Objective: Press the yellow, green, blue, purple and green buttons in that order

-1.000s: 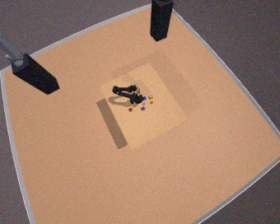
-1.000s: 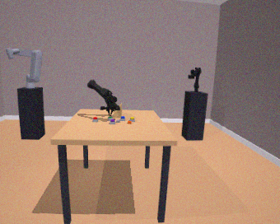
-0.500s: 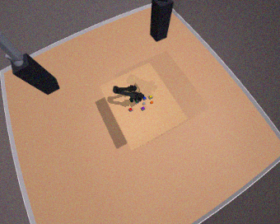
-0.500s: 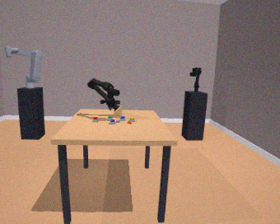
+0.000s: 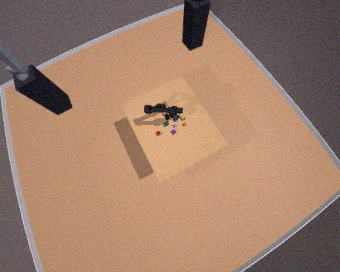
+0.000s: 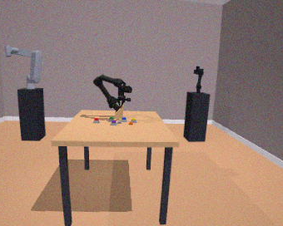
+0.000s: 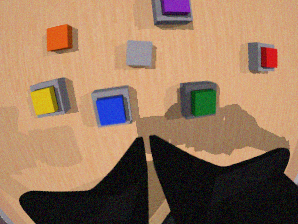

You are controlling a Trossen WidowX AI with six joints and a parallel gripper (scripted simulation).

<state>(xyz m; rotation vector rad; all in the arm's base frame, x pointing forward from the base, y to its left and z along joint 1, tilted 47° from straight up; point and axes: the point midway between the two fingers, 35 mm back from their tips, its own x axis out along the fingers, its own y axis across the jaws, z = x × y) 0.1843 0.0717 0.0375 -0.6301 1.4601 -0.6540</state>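
Now: the blue button 30 mm to the left of my gripper tip and 100 mm below it. Round my gripper tip: green button: 10 mm behind, 90 mm to the right, 100 mm below; yellow button: 20 mm ahead, 120 mm to the left, 100 mm below; purple button: 120 mm ahead, 60 mm to the right, 100 mm below.
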